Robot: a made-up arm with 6 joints. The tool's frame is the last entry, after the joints. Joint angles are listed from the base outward.
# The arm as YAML. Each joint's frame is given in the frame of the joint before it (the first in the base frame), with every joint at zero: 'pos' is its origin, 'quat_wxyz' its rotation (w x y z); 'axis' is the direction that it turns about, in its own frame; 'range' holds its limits. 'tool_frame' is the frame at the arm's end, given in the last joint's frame.
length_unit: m
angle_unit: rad
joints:
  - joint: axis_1
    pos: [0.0, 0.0, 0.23]
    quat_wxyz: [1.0, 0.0, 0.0, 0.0]
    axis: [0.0, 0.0, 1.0]
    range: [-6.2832, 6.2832]
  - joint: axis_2
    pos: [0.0, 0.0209, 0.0]
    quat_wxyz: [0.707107, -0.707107, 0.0, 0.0]
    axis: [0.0, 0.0, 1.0]
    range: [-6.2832, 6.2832]
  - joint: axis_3
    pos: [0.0, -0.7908, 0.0]
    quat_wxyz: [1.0, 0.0, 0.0, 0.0]
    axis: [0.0, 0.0, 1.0]
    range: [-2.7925, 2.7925]
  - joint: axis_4
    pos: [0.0, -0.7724, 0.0]
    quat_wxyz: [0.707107, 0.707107, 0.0, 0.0]
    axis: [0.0, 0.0, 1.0]
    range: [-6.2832, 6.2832]
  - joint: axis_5
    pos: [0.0, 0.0, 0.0]
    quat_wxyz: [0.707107, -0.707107, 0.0, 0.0]
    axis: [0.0, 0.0, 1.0]
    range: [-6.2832, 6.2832]
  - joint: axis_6
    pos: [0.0, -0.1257, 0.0]
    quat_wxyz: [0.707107, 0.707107, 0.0, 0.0]
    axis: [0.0, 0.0, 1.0]
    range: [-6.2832, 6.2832]
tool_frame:
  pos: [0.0, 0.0, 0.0]
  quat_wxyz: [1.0, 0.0, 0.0, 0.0]
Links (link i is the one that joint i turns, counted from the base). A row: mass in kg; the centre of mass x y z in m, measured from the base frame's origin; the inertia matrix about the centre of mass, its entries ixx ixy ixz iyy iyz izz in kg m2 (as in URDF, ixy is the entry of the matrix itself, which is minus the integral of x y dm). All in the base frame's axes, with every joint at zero. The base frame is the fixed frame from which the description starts. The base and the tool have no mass.
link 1: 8.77; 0.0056 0.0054 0.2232; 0.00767 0 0 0.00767 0 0.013
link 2: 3.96; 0.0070 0.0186 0.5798; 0.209 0 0 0.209 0 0.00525
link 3: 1.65; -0.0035 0.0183 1.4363; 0.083 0 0 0.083 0 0.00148
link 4: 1.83; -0.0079 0.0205 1.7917; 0.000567 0 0 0.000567 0 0.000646
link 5: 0.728; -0.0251 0.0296 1.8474; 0.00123 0 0 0.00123 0 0.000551
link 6: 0.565; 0.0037 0.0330 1.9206; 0.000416 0 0 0.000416 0 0.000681
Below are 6 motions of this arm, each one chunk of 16 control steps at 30 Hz.
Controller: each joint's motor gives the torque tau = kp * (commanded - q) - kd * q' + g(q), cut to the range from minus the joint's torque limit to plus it. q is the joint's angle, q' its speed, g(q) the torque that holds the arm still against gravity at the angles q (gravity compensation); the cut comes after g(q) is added. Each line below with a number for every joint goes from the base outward.
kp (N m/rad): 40 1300 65 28 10 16
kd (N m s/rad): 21 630 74 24 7.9 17
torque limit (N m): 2.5 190 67 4.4 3.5 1.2
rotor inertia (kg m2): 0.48 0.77 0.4 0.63 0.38 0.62
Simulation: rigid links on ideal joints. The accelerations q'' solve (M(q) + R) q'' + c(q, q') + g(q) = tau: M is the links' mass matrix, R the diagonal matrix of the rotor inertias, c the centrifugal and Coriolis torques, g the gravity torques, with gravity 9.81 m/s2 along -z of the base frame. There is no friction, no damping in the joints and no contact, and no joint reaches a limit. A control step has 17 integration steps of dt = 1/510 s. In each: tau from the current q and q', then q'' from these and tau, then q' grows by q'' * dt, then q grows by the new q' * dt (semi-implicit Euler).
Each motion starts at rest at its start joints. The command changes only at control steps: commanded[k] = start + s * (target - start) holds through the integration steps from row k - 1 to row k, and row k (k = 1, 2, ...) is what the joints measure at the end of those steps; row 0 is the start. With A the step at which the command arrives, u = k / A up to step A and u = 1 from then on. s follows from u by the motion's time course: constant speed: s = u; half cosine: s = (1 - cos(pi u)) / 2; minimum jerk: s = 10 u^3 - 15 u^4 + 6 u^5; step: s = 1 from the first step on.
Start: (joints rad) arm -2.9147 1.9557 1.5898 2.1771 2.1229 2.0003
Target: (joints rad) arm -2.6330 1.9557 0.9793 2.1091 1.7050 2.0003
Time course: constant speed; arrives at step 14
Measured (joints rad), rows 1 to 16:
1: -2.9145 1.9558 1.5893 2.1770 2.1226 2.0003
2: -2.9138 1.9559 1.5878 2.1767 2.1214 2.0003
3: -2.9124 1.9560 1.5851 2.1763 2.1193 2.0003
4: -2.9102 1.9560 1.5813 2.1756 2.1162 2.0003
5: -2.9071 1.9561 1.5764 2.1748 2.1119 2.0003
6: -2.9030 1.9562 1.5703 2.1739 2.1066 2.0003
7: -2.8980 1.9563 1.5630 2.1728 2.1001 2.0003
8: -2.8921 1.9564 1.5547 2.1716 2.0927 2.0003
9: -2.8853 1.9564 1.5454 2.1702 2.0842 2.0003
10: -2.8777 1.9565 1.5350 2.1687 2.0749 2.0003
11: -2.8692 1.9565 1.5236 2.1670 2.0646 2.0003
12: -2.8599 1.9566 1.5112 2.1653 2.0534 2.0003
13: -2.8500 1.9566 1.4979 2.1634 2.0414 2.0003
14: -2.8394 1.9567 1.4837 2.1614 2.0286 2.0003
15: -2.8283 1.9566 1.4692 2.1594 2.0153 2.0003
16: -2.8171 1.9565 1.4548 2.1574 2.0022 2.0003

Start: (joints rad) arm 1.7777 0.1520 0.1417 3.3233 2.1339 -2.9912
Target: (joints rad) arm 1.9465 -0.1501 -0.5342 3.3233 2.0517 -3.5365
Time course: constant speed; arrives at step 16
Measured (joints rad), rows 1 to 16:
1: 1.7778 0.1512 0.1422 3.3233 2.1339 -2.9916
2: 1.7784 0.1494 0.1423 3.3234 2.1338 -2.9928
3: 1.7794 0.1465 0.1416 3.3234 2.1336 -2.9949
4: 1.7809 0.1425 0.1397 3.3234 2.1332 -2.9980
5: 1.7831 0.1376 0.1367 3.3235 2.1327 -3.0021
6: 1.7858 0.1317 0.1324 3.3235 2.1319 -3.0071
7: 1.7892 0.1249 0.1269 3.3236 2.1310 -3.0130
8: 1.7931 0.1173 0.1202 3.3236 2.1298 -3.0199
9: 1.7975 0.1089 0.1123 3.3236 2.1285 -3.0276
10: 1.8024 0.0998 0.1034 3.3236 2.1269 -3.0361
11: 1.8077 0.0899 0.0933 3.3236 2.1252 -3.0455
12: 1.8134 0.0795 0.0822 3.3236 2.1232 -3.0557
13: 1.8195 0.0685 0.0701 3.3236 2.1211 -3.0666
14: 1.8259 0.0569 0.0570 3.3236 2.1188 -3.0783
15: 1.8325 0.0448 0.0429 3.3236 2.1164 -3.0907
16: 1.8394 0.0322 0.0280 3.3235 2.1138 -3.1038

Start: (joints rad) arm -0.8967 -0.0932 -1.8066 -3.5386 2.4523 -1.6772
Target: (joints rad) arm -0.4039 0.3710 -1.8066 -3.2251 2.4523 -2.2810
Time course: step
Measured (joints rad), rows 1 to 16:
1: -0.8955 -0.0745 -1.8147 -3.5343 2.4495 -1.6784
2: -0.8930 -0.0452 -1.8201 -3.5246 2.4463 -1.6817
3: -0.8894 -0.0173 -1.8208 -3.5135 2.4447 -1.6873
4: -0.8846 0.0088 -1.8197 -3.5024 2.4443 -1.6949
5: -0.8786 0.0332 -1.8181 -3.4916 2.4444 -1.7047
6: -0.8711 0.0560 -1.8163 -3.4812 2.4449 -1.7167
7: -0.8623 0.0772 -1.8147 -3.4712 2.4455 -1.7309
8: -0.8519 0.0971 -1.8131 -3.4616 2.4462 -1.7467
9: -0.8399 0.1155 -1.8117 -3.4524 2.4469 -1.7631
10: -0.8263 0.1328 -1.8104 -3.4435 2.4475 -1.7794
11: -0.8110 0.1489 -1.8092 -3.4350 2.4481 -1.7953
12: -0.7939 0.1638 -1.8082 -3.4268 2.4487 -1.8108
13: -0.7750 0.1778 -1.8073 -3.4190 2.4492 -1.8258
14: -0.7544 0.1908 -1.8064 -3.4114 2.4496 -1.8404
15: -0.7330 0.2030 -1.8057 -3.4041 2.4500 -1.8545
16: -0.7114 0.2143 -1.8050 -3.3971 2.4504 -1.8681

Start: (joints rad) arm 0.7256 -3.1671 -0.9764 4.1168 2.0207 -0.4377
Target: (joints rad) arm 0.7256 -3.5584 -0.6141 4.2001 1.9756 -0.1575
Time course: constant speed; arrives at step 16
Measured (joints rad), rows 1 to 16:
1: 0.7256 -3.1684 -0.9750 4.1169 2.0209 -0.4375
2: 0.7257 -3.1712 -0.9725 4.1173 2.0211 -0.4369
3: 0.7257 -3.1754 -0.9693 4.1178 2.0212 -0.4358
4: 0.7258 -3.1809 -0.9655 4.1186 2.0213 -0.4342
5: 0.7258 -3.1878 -0.9612 4.1195 2.0213 -0.4321
6: 0.7259 -3.1958 -0.9565 4.1206 2.0211 -0.4295
7: 0.7259 -3.2050 -0.9513 4.1218 2.0208 -0.4265
8: 0.7260 -3.2152 -0.9457 4.1232 2.0203 -0.4230
9: 0.7261 -3.2263 -0.9397 4.1247 2.0197 -0.4190
10: 0.7261 -3.2384 -0.9332 4.1264 2.0190 -0.4146
11: 0.7261 -3.2513 -0.9264 4.1282 2.0182 -0.4098
12: 0.7262 -3.2650 -0.9191 4.1301 2.0172 -0.4045
13: 0.7262 -3.2795 -0.9115 4.1322 2.0162 -0.3989
14: 0.7262 -3.2946 -0.9034 4.1344 2.0150 -0.3929
15: 0.7262 -3.3103 -0.8950 4.1367 2.0138 -0.3866
16: 0.7262 -3.3267 -0.8862 4.1391 2.0124 -0.3798

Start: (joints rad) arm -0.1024 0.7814 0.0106 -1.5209 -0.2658 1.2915
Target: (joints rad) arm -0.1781 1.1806 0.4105 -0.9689 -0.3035 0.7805
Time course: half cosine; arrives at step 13
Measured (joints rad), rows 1 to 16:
1: -0.1024 0.7817 0.0103 -1.5207 -0.2658 1.2914
2: -0.1024 0.7828 0.0095 -1.5200 -0.2659 1.2910
3: -0.1024 0.7853 0.0082 -1.5181 -0.2660 1.2899
4: -0.1025 0.7898 0.0066 -1.5146 -0.2662 1.2878
5: -0.1026 0.7966 0.0054 -1.5092 -0.2666 1.2843
6: -0.1028 0.8058 0.0047 -1.5016 -0.2672 1.2793
7: -0.1032 0.8176 0.0052 -1.4917 -0.2679 1.2726
8: -0.1038 0.8318 0.0071 -1.4796 -0.2688 1.2643
9: -0.1045 0.8479 0.0107 -1.4656 -0.2699 1.2544
10: -0.1055 0.8657 0.0162 -1.4500 -0.2711 1.2431
11: -0.1067 0.8844 0.0236 -1.4333 -0.2724 1.2307
12: -0.1082 0.9033 0.0328 -1.4160 -0.2737 1.2176
13: -0.1099 0.9218 0.0437 -1.3987 -0.2750 1.2042
14: -0.1118 0.9394 0.0555 -1.3820 -0.2761 1.1909
15: -0.1138 0.9559 0.0677 -1.3659 -0.2772 1.1779
16: -0.1160 0.9715 0.0798 -1.3504 -0.2782 1.1652

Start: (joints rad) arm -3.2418 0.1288 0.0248 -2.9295 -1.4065 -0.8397
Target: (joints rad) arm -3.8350 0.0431 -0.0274 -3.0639 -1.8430 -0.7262
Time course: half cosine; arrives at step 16
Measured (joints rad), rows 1 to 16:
1: -3.2419 0.1288 0.0248 -2.9295 -1.4066 -0.8397
2: -3.2426 0.1286 0.0250 -2.9296 -1.4068 -0.8396
3: -3.2443 0.1282 0.0252 -2.9298 -1.4075 -0.8395
4: -3.2477 0.1275 0.0254 -2.9303 -1.4090 -0.8391
5: -3.2533 0.1265 0.0257 -2.9311 -1.4114 -0.8386
6: -3.2613 0.1251 0.0260 -2.9322 -1.4151 -0.8378
7: -3.2720 0.1232 0.0262 -2.9338 -1.4200 -0.8368
8: -3.2856 0.1210 0.0262 -2.9357 -1.4265 -0.8354
9: -3.3021 0.1183 0.0262 -2.9381 -1.4344 -0.8338
10: -3.3214 0.1153 0.0259 -2.9410 -1.4438 -0.8318
11: -3.3431 0.1119 0.0255 -2.9442 -1.4545 -0.8296
12: -3.3669 0.1083 0.0249 -2.9477 -1.4664 -0.8272
13: -3.3920 0.1046 0.0240 -2.9516 -1.4792 -0.8245
14: -3.4179 0.1008 0.0230 -2.9556 -1.4928 -0.8217
15: -3.4439 0.0971 0.0217 -2.9597 -1.5067 -0.8189
16: -3.4692 0.0935 0.0203 -2.9638 -1.5207 -0.8160

